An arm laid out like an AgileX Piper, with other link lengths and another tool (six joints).
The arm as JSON. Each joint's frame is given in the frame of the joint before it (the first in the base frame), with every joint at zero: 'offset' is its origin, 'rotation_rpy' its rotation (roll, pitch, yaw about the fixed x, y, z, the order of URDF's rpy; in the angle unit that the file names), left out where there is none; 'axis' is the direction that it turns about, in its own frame. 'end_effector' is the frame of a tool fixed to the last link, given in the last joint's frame.
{
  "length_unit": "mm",
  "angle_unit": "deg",
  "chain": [
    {
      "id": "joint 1",
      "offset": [
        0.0,
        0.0,
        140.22
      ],
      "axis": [
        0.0,
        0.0,
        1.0
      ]
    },
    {
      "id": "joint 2",
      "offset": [
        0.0,
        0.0,
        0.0
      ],
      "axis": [
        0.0,
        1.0,
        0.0
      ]
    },
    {
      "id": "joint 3",
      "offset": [
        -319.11,
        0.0,
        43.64
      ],
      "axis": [
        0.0,
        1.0,
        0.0
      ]
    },
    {
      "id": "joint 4",
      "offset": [
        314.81,
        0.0,
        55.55
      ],
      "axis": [
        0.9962,
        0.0,
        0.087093
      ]
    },
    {
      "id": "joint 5",
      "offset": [
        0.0,
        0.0,
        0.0
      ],
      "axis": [
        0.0,
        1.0,
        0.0
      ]
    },
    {
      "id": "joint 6",
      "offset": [
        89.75,
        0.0,
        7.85
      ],
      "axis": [
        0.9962,
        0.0,
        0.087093
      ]
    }
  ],
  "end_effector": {
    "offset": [
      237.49,
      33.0,
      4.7
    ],
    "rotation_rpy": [
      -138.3,
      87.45,
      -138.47
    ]
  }
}
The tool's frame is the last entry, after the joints.
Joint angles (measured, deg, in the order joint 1, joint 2, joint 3, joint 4, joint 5, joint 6), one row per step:
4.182, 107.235, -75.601, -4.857, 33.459, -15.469
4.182, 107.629, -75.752, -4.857, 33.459, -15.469
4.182, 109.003, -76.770, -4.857, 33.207, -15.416
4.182, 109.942, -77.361, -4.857, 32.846, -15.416
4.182, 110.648, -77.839, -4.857, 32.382, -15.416
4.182, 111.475, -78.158, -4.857, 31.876, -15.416
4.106, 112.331, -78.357, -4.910, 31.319, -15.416
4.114, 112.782, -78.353, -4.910, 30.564, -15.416
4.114, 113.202, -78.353, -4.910, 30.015, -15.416
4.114, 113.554, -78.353, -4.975, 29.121, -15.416
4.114, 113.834, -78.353, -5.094, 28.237, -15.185
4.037, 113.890, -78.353, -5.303, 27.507, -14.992
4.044, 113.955, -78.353, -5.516, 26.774, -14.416
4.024, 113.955, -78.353, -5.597, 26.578, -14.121
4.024, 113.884, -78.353, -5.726, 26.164, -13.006
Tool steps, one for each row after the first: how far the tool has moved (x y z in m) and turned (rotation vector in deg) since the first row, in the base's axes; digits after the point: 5 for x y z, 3 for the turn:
0.00024, 0.00002, -0.00280, -0.018, 0.242, 0.000
0.00588, 0.00055, -0.00828, 0.011, 0.347, -0.027
0.00987, 0.00098, -0.01246, 0.026, 0.337, 0.000
0.01406, 0.00147, -0.01493, 0.061, 0.104, 0.035
0.01698, 0.00188, -0.01979, 0.081, 0.109, 0.073
0.01921, 0.00129, -0.02578, 0.049, 0.209, 0.064
0.02185, 0.00187, -0.02864, 0.102, -0.085, 0.129
0.02353, 0.00221, -0.03166, 0.134, -0.210, 0.170
0.02713, 0.00263, -0.03311, 0.154, -0.748, 0.269
0.03094, 0.00301, -0.03377, 0.252, -1.353, 0.199
0.03462, 0.00222, -0.03245, 0.253, -2.034, 0.122
0.03833, 0.00252, -0.03109, 0.455, -2.712, -0.191
0.03944, 0.00237, -0.03050, 0.564, -2.913, -0.403
0.04209, 0.00288, -0.02836, 1.100, -3.409, -1.246

